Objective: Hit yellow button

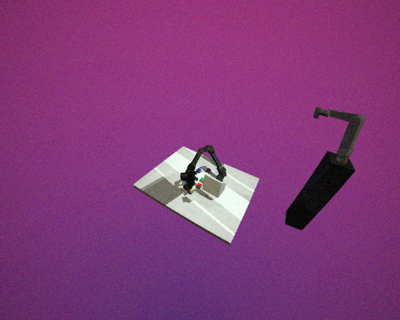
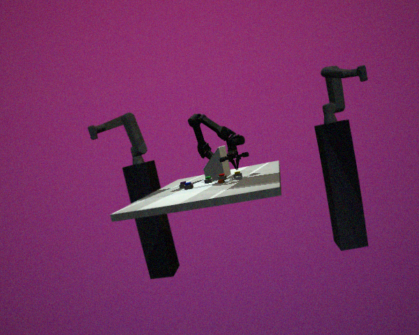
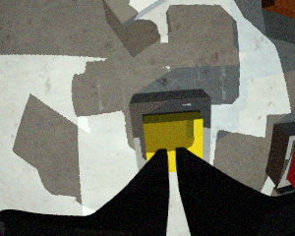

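Right now my gripper tip is 2 cm above the yellow button. The rest, counted from my gripper tip: red button 5 cm behind, 11 cm to the right, 2 cm below; white block 9 cm ahead, 1 cm to the left, 4 cm below; orange block 8 cm ahead, 10 cm to the right, 4 cm below.
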